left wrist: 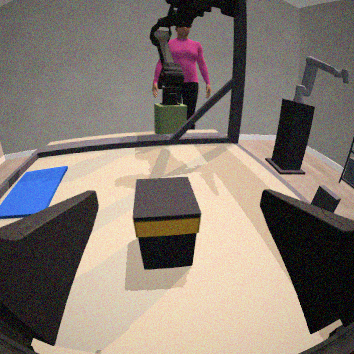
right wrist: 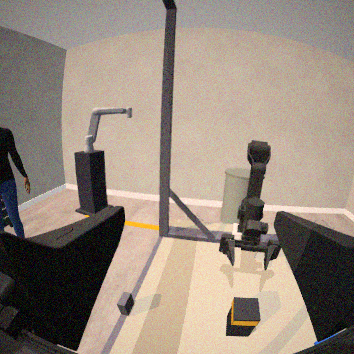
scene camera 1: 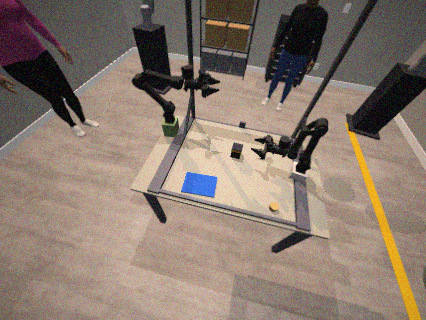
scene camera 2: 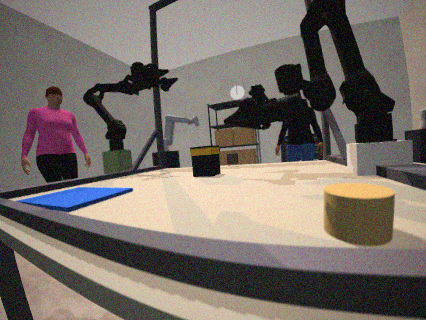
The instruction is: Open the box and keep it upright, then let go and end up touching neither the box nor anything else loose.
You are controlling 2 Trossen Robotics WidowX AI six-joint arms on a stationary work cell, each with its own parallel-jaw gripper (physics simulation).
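Frame: origin at the left arm's base, x ahead, y left, z up, level; millimetres.
Where they show: left gripper, fingertip midpoint: (left wrist: pixel 181 198) (right wrist: pixel 249 266) (scene camera 1: pixel 252 143) (scene camera 2: pixel 230 123); right gripper, fingertip midpoint: (right wrist: pixel 203 217) (scene camera 1: pixel 219 85) (scene camera 2: pixel 173 74); left arm's base, link origin: (scene camera 1: pixel 300 169) (scene camera 2: pixel 374 142); right arm's base, link origin: (left wrist: pixel 169 104) (scene camera 1: pixel 169 120).
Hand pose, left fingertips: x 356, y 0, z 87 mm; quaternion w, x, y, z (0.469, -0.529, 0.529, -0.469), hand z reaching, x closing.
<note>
Things, the pixels of their top centre, and the offset from my left fingertips.
- small black box, top centre: (left wrist: pixel 163 193) (right wrist: pixel 246 307) (scene camera 2: pixel 204 146) (scene camera 1: pixel 237 146) dx +92, dy +12, dz -61 mm
- flat blue mat, top centre: (left wrist: pixel 31 187) (scene camera 2: pixel 74 194) (scene camera 1: pixel 199 183) dx +232, dy +346, dz -146 mm
- yellow cylinder, top centre: (scene camera 2: pixel 356 189) (scene camera 1: pixel 274 205) dx -244, dy +315, dz -119 mm
- small dark block, top centre: (left wrist: pixel 329 191) (right wrist: pixel 124 297) (scene camera 2: pixel 232 153) (scene camera 1: pixel 243 122) dx +136, dy -301, dz -97 mm
A small black box (scene camera 1: pixel 236 150) (scene camera 2: pixel 206 162) (left wrist: pixel 167 220) (right wrist: pixel 245 315) with a dark flat lid and a yellow band below the lid stands upright on the table, its lid closed. My left gripper (scene camera 1: pixel 256 146) (scene camera 2: pixel 232 120) (left wrist: pixel 181 198) (right wrist: pixel 249 266) is open and empty, above the table and to the right of the box in scene camera 1, with its fingers pointing toward the box. It does not touch the box. My right gripper (scene camera 1: pixel 218 86) (scene camera 2: pixel 172 81) (right wrist: pixel 203 217) is open and empty, high up near the table's back left, well away from the box.
A flat blue mat (scene camera 1: pixel 199 184) (scene camera 2: pixel 75 197) (left wrist: pixel 35 191) lies at the front left. A yellow cylinder (scene camera 1: pixel 274 206) (scene camera 2: pixel 359 215) stands at the front right. A small dark block (scene camera 1: pixel 242 124) (left wrist: pixel 326 199) (right wrist: pixel 125 303) is at the back edge. Upright posts (scene camera 1: pixel 190 55) (right wrist: pixel 167 125) rise beside the table.
</note>
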